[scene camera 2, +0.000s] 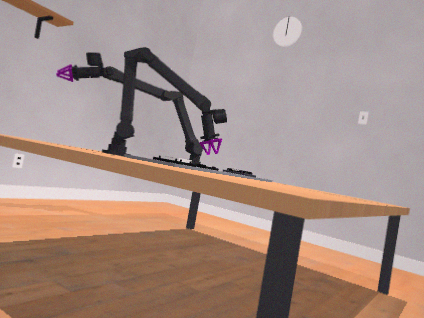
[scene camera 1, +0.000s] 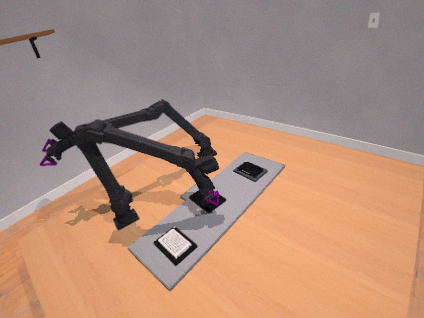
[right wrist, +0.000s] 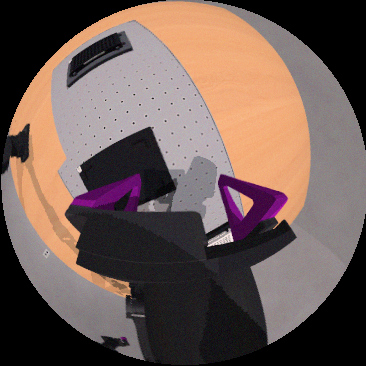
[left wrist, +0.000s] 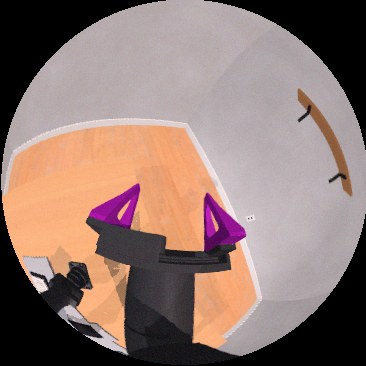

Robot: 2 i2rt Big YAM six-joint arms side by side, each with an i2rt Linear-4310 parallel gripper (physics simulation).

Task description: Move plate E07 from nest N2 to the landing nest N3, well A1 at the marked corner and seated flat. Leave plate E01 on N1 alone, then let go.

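Observation:
A white well plate (scene camera 1: 175, 242) (scene camera 2: 185, 160) sits in a black nest at the near left of the grey board in scene camera 1. A black plate (scene camera 1: 250, 170) (right wrist: 97, 54) sits in a dark nest at the board's far end. The middle nest (scene camera 1: 198, 202) (right wrist: 132, 157) looks empty. Plate and nest labels and well A1 are not readable. My right gripper (scene camera 1: 213, 199) (scene camera 2: 212, 152) (right wrist: 180, 177) is open and empty, pointing down above the middle nest area. My left gripper (scene camera 1: 44, 154) (scene camera 2: 59, 73) (left wrist: 172, 190) is open and empty, raised far to the left.
The grey perforated board (scene camera 1: 240, 192) (right wrist: 150, 95) lies on the wooden table (scene camera 1: 300, 240) (scene camera 2: 250, 195). The two arms cross above the left part of the table. The left arm's base (scene camera 1: 207, 151) stands behind the middle nest; the right arm's base (scene camera 1: 126, 220) stands at the board's left.

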